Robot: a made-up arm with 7 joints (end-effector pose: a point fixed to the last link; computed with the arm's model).
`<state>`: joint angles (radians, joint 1 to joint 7).
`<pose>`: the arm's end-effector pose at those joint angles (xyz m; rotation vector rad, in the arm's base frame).
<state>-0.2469 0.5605 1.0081 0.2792 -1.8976 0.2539 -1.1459</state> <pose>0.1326 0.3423 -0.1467 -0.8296 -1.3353 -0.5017</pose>
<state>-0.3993 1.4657 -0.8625 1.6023 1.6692 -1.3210 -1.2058</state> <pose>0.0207 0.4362 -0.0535 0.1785 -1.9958 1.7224</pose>
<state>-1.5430 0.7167 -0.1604 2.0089 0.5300 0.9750 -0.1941</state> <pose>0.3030 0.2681 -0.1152 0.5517 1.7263 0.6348</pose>
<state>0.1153 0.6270 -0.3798 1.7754 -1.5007 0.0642 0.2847</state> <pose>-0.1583 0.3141 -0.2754 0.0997 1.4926 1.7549</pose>
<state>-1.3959 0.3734 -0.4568 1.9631 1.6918 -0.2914 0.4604</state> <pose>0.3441 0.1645 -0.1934 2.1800 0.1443 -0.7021</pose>
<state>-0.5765 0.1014 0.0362 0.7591 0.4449 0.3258 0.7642</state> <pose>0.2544 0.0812 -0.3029 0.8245 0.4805 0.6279</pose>
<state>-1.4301 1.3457 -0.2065 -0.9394 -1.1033 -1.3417 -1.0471</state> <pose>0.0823 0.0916 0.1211 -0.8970 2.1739 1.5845</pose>
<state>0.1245 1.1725 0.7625 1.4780 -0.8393 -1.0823 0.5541</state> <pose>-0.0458 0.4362 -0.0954 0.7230 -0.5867 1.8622</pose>
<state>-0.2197 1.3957 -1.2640 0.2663 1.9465 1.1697 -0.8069</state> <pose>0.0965 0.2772 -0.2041 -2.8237 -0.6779 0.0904</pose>
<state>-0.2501 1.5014 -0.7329 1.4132 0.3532 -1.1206 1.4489</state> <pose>0.0646 0.4338 -0.0694 1.7671 -0.3092 0.2859</pose>
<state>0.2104 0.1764 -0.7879 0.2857 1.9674 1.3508 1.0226</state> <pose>0.0140 0.0249 -0.3075 2.3045 -0.7011 0.6667</pose>
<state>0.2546 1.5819 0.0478 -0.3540 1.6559 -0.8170 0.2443</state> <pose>0.1509 0.2295 -0.0932 2.4460 -0.7152 -1.8342</pose>
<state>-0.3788 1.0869 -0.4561 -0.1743 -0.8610 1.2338 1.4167</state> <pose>0.1989 0.1832 -0.1694 1.2988 0.7388 0.8543</pose>
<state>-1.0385 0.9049 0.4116 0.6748 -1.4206 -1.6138 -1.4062</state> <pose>0.2497 0.3131 0.0064 0.8770 -1.8390 0.1819</pose>
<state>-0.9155 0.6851 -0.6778 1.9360 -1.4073 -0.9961 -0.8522</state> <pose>0.2058 0.3258 -0.1997 0.4061 -0.0121 0.1101</pose>
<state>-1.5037 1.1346 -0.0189 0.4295 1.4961 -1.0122 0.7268</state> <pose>0.2883 0.2100 0.1545 2.1461 -1.6738 0.1792</pose>
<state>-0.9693 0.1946 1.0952 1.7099 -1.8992 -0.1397 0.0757</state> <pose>0.2637 0.0767 -0.3194 -2.4168 0.3432 1.4666</pose>
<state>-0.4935 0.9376 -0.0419 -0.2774 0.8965 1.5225 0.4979</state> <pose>0.2259 0.2106 -0.0519 1.4210 0.2004 1.6772</pose>
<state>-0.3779 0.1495 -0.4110 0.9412 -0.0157 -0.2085 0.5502</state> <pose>0.1626 0.0599 -0.3622 0.4763 0.5118 0.1153</pose>
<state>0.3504 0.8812 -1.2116 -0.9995 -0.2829 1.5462 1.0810</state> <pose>-0.0594 0.0566 -0.1548 1.2238 1.0313 -0.5607</pose>
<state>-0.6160 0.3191 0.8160 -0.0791 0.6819 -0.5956 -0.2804</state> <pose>0.2249 0.2278 -0.0774 1.1250 -0.6498 0.3574</pose>
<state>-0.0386 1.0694 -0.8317 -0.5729 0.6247 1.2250 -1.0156</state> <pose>0.1006 0.1360 -0.1952 1.1666 1.5120 -0.9411</pose>
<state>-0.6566 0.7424 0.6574 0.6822 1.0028 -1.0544 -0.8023</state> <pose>0.2510 0.2982 -0.1145 1.5587 0.1087 -0.6857</pose>
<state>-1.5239 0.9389 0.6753 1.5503 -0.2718 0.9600 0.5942</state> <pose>0.3381 0.2851 -0.0397 -0.5557 0.9980 0.8612</pose>
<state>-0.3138 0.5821 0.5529 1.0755 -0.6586 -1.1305 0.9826</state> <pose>0.1192 0.3168 -0.2547 -0.0920 -0.5983 1.9293</pose>
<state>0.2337 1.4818 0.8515 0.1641 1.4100 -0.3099 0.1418</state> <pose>0.1646 0.3332 0.0584 2.8848 0.0894 0.1569</pose>
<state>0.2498 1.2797 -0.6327 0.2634 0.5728 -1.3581 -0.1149</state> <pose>0.0184 0.2605 -0.2130 0.6602 0.0311 -1.8508</pose>
